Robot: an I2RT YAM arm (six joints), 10 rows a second.
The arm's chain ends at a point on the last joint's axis. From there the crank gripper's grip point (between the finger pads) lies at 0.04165 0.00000 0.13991 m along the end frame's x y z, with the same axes.
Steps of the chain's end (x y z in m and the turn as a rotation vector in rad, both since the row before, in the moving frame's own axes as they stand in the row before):
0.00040 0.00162 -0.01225 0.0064 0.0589 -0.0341
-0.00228 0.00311 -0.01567 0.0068 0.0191 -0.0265
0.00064 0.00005 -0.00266 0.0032 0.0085 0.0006
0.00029 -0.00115 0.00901 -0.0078 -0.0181 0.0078
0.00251 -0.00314 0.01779 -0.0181 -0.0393 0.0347
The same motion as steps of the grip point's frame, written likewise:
0.00852 -0.00083 -0.01495 0.0064 0.0589 -0.0341
0.00036 0.00102 -0.01650 0.0068 0.0191 -0.0265
0.00183 -0.00037 -0.00302 0.0032 0.0085 0.0006
-0.00225 0.00026 0.00974 -0.0078 -0.0181 0.0078
-0.00309 0.00076 0.01928 -0.0181 -0.0393 0.0347

